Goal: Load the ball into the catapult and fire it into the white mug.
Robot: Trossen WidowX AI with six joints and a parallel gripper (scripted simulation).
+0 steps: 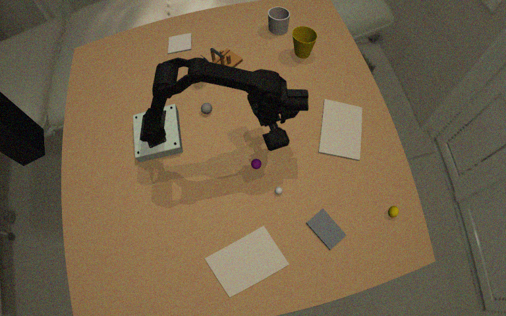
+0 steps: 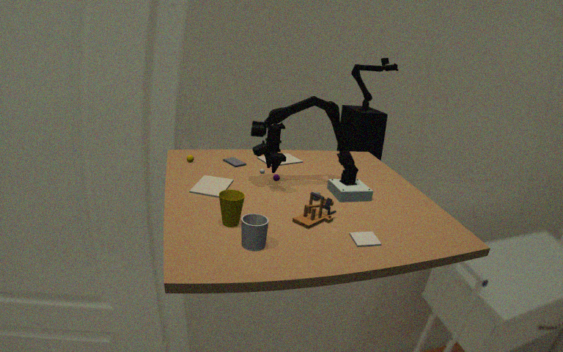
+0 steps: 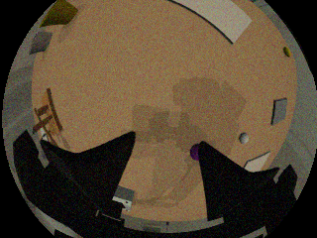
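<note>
Right now the purple ball is 60 mm to the right of my gripper tip, 60 mm below it and 60 mm behind it. Also, from my gripper tip: grey ball (190 mm to the left, 140 mm behind, 60 mm below); then small white ball (170 mm to the right, 70 mm below, 30 mm behind); then grey card (340 mm to the right, 80 mm below, 60 mm ahead).
</note>
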